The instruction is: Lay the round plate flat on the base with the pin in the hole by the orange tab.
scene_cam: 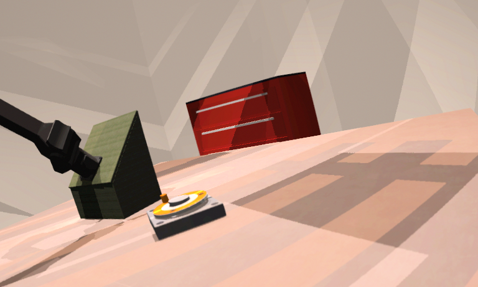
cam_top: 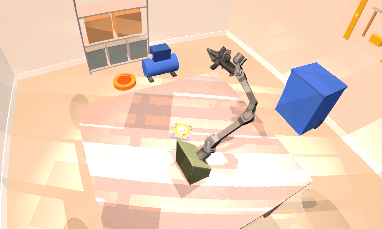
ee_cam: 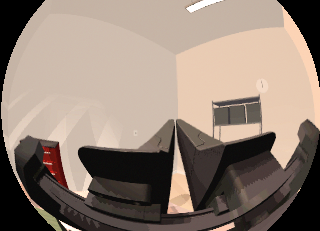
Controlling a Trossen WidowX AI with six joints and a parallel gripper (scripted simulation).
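Right now my gripper tip is 57 cm above the grey square base, 16 cm to the right of it and 9 cm past it.
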